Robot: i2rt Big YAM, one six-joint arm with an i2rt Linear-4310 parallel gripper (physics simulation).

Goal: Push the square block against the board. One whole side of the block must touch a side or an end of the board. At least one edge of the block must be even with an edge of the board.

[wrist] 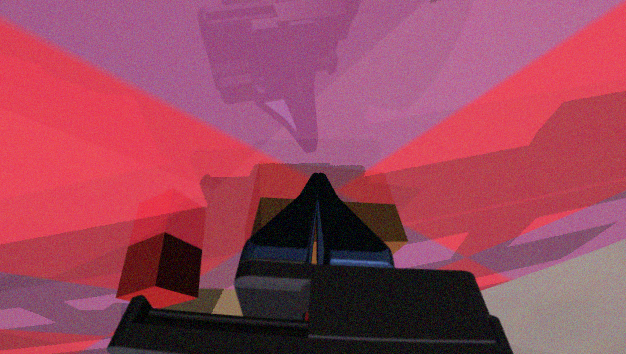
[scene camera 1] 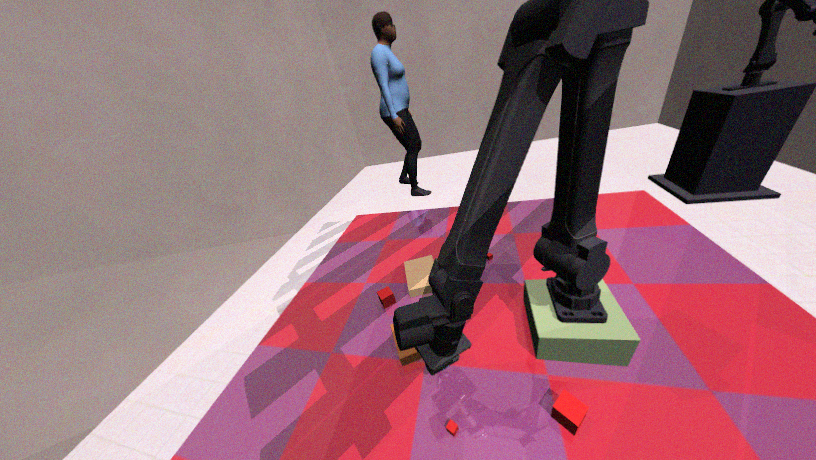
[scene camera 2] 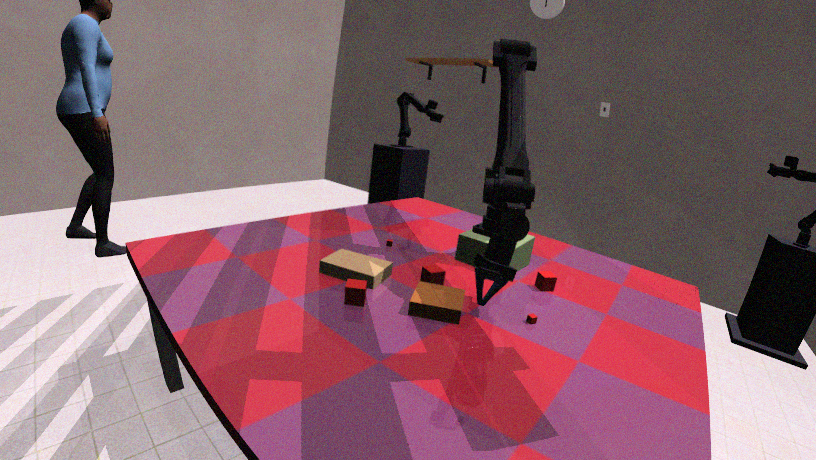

My gripper [scene camera 2: 480,305] is shut, holding nothing. Also in view: a square block [scene camera 2: 430,301]. The table carries a board [scene camera 2: 343,264].
The square block is seen too in the wrist view [wrist: 383,219]. The board also shows in the wrist view [wrist: 215,301] and in scene camera 1 [scene camera 1: 418,270]. My gripper shows as well in the wrist view [wrist: 318,181] and in scene camera 1 [scene camera 1: 436,365].
